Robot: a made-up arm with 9 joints. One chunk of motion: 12 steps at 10 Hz.
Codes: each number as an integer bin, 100 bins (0 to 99) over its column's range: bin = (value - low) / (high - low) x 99, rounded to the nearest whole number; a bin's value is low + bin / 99 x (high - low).
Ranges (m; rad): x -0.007..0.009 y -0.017..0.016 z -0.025..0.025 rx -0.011..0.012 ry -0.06..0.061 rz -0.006..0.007
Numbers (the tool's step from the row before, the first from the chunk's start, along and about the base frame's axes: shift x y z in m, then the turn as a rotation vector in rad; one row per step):
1: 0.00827 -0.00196 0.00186 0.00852 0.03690 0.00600
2: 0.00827 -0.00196 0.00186 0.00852 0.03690 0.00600
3: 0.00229 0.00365 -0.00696 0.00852 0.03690 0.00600
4: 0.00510 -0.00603 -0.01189 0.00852 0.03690 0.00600
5: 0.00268 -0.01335 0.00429 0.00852 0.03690 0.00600
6: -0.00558 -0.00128 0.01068 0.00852 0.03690 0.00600
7: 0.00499 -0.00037 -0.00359 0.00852 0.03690 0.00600
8: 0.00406 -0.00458 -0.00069 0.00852 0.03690 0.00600
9: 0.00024 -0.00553 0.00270 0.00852 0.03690 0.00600
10: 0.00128 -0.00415 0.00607 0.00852 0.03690 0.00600
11: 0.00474 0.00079 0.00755 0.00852 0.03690 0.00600
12: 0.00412 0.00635 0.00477 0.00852 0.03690 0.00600
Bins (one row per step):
1: 94 45 53 84 79 91
2: 94 45 53 84 79 91
3: 57 62 36 84 79 91
4: 75 33 26 84 79 91
5: 60 11 58 84 79 91
6: 9 47 71 84 79 91
7: 74 50 42 84 79 91
8: 68 37 48 84 79 91
9: 45 34 55 84 79 91
10: 51 39 62 84 79 91
11: 73 53 64 84 79 91
12: 69 70 59 84 79 91

